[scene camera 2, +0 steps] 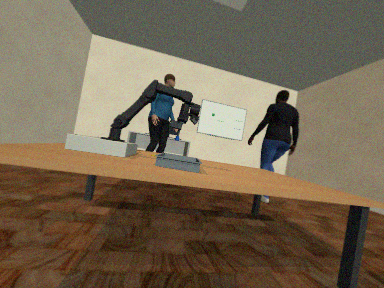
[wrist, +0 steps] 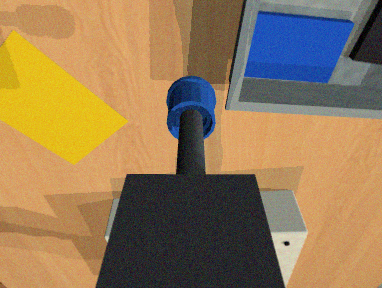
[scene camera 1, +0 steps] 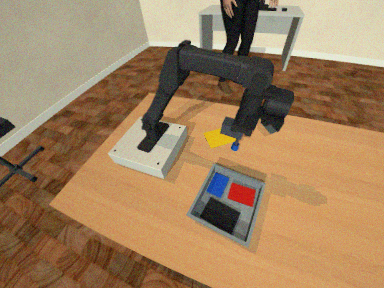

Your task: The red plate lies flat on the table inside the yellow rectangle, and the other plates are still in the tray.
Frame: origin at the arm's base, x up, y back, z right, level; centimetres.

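Seen in the pictures: hand, tool point: (scene camera 2: 176,140) (wrist: 191,99) (scene camera 1: 234,148); arm's base, link origin: (scene camera 2: 113,140) (scene camera 1: 154,136).
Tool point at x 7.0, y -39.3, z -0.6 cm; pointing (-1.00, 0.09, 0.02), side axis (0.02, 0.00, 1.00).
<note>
Offsets run from my tool point to a thing's middle. "pt": to the spot under its first point.
The red plate {dx -13.5, dy -7.7, dz +11.3 cm} (scene camera 1: 242,194) lies in the grey tray {dx -11.8, dy -3.2, dz +16.8 cm} (scene camera 1: 240,175) (scene camera 2: 177,163) (wrist: 300,113), beside the blue plate {dx -13.5, dy +2.6, dz +10.7 cm} (scene camera 1: 218,184) (wrist: 299,47) and the black plate {dx -13.5, dy -2.0, dz +22.4 cm} (scene camera 1: 220,215) (wrist: 372,37). The red plate does not show in the wrist view. The flat yellow rectangle {pt dx -14.2, dy +11.5, dz -15.2 cm} (scene camera 1: 216,138) (wrist: 65,100) lies on the table behind the tray, with no plate on it; the arm hides part of it in scene camera 1. My gripper, a blue suction cup (scene camera 1: 235,147) (scene camera 2: 177,138) (wrist: 191,107), holds nothing. It hangs above the table, between the rectangle and the tray in the wrist view.
The arm's pale base block (scene camera 1: 142,150) (scene camera 2: 100,145) (wrist: 285,210) stands on the table to the left of the tray and the rectangle. A grey desk (scene camera 1: 287,22) and a standing person (scene camera 1: 239,25) are behind the table. Another person (scene camera 2: 281,125) stands at the right in scene camera 2.
</note>
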